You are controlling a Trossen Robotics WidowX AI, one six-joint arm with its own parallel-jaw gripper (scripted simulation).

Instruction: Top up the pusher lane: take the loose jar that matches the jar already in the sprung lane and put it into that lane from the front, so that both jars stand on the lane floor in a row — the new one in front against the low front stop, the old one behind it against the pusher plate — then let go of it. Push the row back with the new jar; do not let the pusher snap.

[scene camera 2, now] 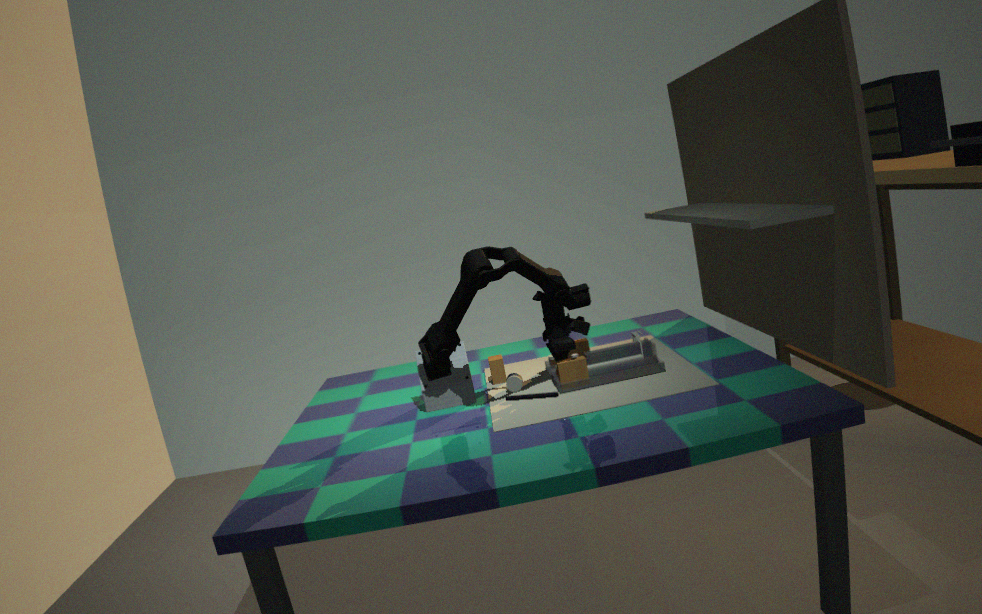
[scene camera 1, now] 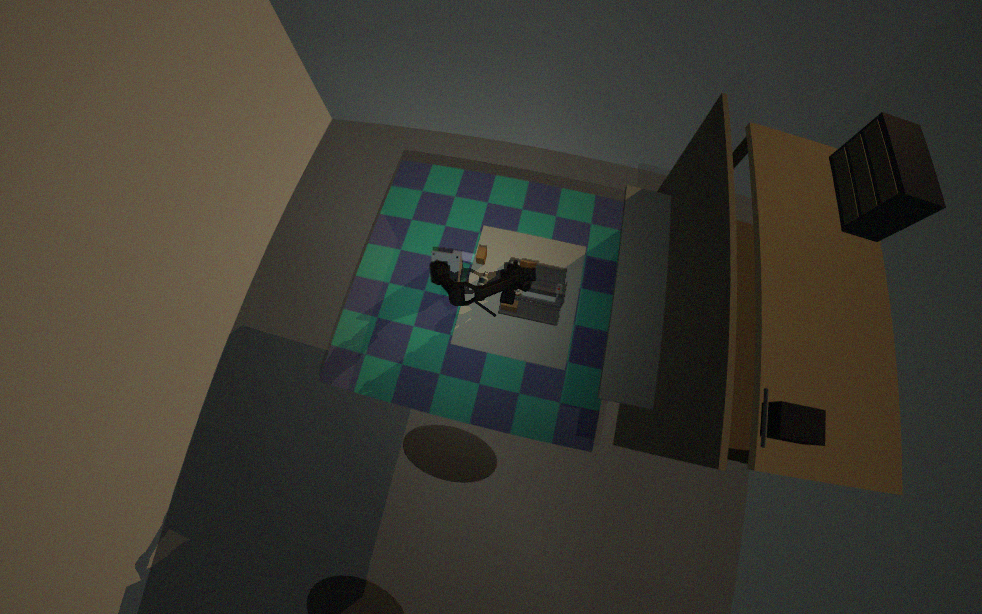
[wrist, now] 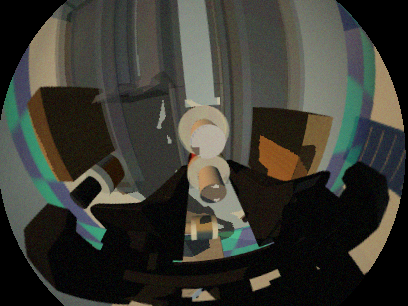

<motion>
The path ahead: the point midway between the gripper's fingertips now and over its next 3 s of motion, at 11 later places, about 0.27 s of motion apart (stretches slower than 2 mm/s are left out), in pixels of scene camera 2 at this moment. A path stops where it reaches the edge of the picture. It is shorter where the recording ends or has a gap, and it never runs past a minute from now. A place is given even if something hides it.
The gripper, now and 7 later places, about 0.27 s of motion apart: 563,370; 562,370; 562,370; 562,370; 561,370; 560,369; 559,365; 557,363
</motion>
